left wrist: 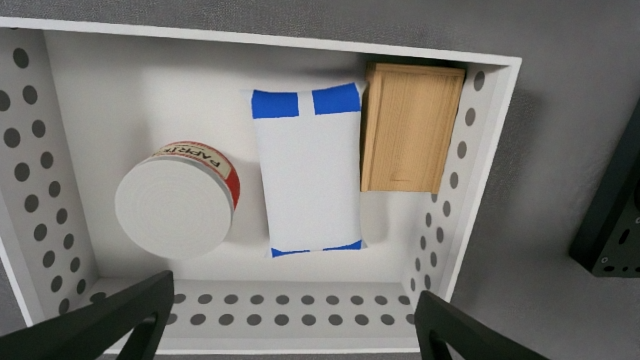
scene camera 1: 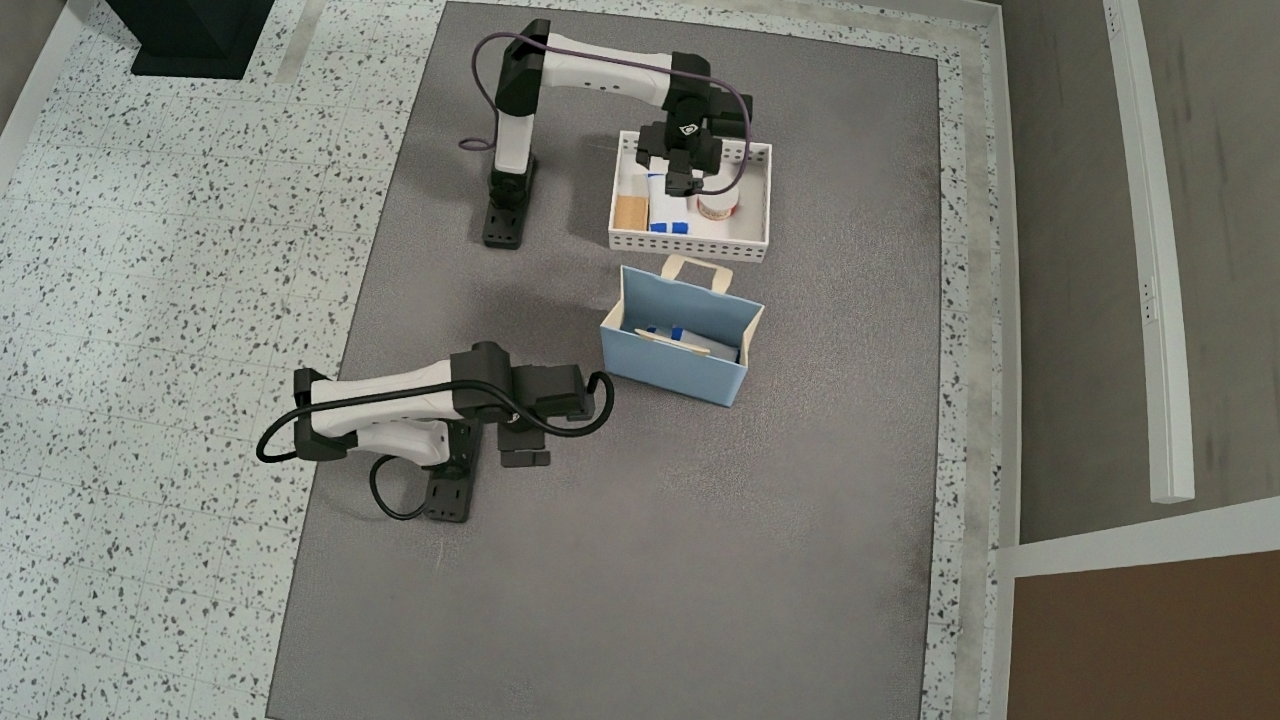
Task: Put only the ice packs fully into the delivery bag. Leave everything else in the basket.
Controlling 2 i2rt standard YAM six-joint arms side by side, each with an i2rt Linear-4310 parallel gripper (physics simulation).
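A white ice pack with blue end bands lies flat in the white basket, between a paprika tin and a wooden block. In scene camera 1, the light blue delivery bag stands open below the basket. A white and blue ice pack lies inside it, with more blue bands beside it, partly hidden by the front wall and handle. My left gripper is open and empty above the basket. My right gripper looks shut and empty, left of and below the bag.
The paprika tin stands beside the ice pack in the basket. The wooden block lies on its other side, near the basket's end wall. The bag's cream handle rises close to the basket's lower wall.
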